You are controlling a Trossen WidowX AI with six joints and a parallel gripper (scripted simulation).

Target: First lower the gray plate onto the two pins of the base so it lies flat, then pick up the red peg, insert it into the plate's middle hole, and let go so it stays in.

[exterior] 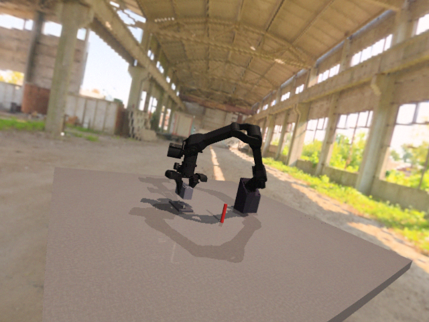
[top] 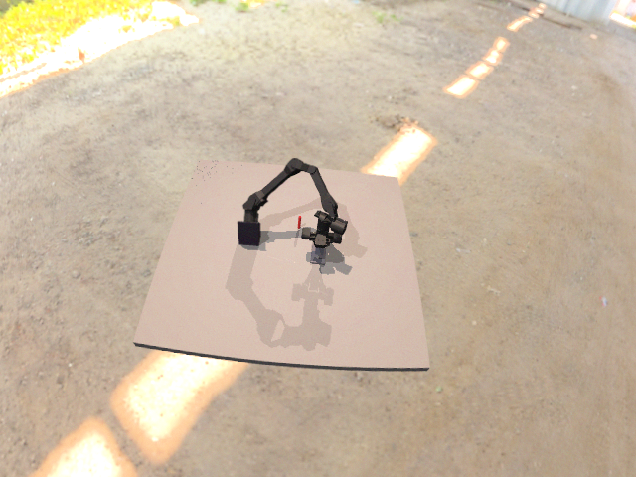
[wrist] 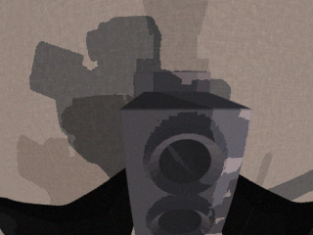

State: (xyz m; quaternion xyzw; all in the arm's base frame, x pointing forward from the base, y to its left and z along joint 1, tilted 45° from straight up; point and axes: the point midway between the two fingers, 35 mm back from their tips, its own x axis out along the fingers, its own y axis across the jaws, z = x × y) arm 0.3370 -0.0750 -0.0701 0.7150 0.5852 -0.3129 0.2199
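Right now my gripper tip is 5 cm above the base. The rest, counted from my gripper tip: gray plate (3 cm above); then red peg (19 cm to the left, 8 cm behind, 2 cm below).
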